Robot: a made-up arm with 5 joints.
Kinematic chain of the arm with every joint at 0, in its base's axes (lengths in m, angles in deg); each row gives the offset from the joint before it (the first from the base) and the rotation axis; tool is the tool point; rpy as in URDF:
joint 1: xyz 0.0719 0 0.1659 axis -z
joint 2: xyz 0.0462 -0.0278 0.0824 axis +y
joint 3: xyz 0.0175 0 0.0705 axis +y
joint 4: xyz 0.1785 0 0.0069 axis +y
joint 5: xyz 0.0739 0.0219 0 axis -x
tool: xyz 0 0 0 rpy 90 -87.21 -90
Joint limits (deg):
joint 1: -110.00..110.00
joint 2: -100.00..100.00
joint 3: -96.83..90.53
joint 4: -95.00..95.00
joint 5: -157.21..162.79
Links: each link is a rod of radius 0.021 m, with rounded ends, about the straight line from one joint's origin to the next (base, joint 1, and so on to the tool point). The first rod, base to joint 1, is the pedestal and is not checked.
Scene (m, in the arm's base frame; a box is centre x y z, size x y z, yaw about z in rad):
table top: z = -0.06
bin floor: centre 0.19 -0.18 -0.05 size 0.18 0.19 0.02 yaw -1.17
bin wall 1: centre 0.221 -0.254 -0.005 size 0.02 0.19 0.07 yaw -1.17
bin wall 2: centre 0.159 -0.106 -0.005 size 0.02 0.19 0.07 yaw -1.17
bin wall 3: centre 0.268 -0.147 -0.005 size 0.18 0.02 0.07 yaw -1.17
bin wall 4: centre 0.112 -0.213 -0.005 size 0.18 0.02 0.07 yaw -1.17
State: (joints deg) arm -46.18 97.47 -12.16 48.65 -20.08
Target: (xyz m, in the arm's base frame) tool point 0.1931 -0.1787 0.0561
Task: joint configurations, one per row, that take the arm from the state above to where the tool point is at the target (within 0.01 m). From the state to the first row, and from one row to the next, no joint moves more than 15 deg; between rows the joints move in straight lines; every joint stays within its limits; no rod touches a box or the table.
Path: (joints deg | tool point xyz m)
1: -31.77 87.23 -15.35 48.75 -16.64 | 0.1956 0.0697 0.0031
2: -17.37 76.99 -18.54 48.86 -13.20 | 0.2608 0.0529 0.0281
3: -2.96 66.76 -21.72 48.96 -9.76 | 0.3156 0.0067 0.0649
4: 11.44 56.52 -24.91 49.07 -6.33 | 0.3474 -0.0618 0.1120
5: 25.85 46.28 -28.10 49.17 -2.89 | 0.3478 -0.1402 0.1670
6: 40.25 36.04 -31.29 49.28 0.55 | 0.3151 -0.2136 0.2273
7: 44.93 47.33 -27.80 53.01 -6.33 | 0.2820 -0.2179 0.1596
8: 49.61 58.62 -24.31 56.74 -13.20 | 0.2394 -0.2060 0.1013
9: 54.29 69.90 -20.83 60.47 -20.08 | 0.1931 -0.1787 0.0561

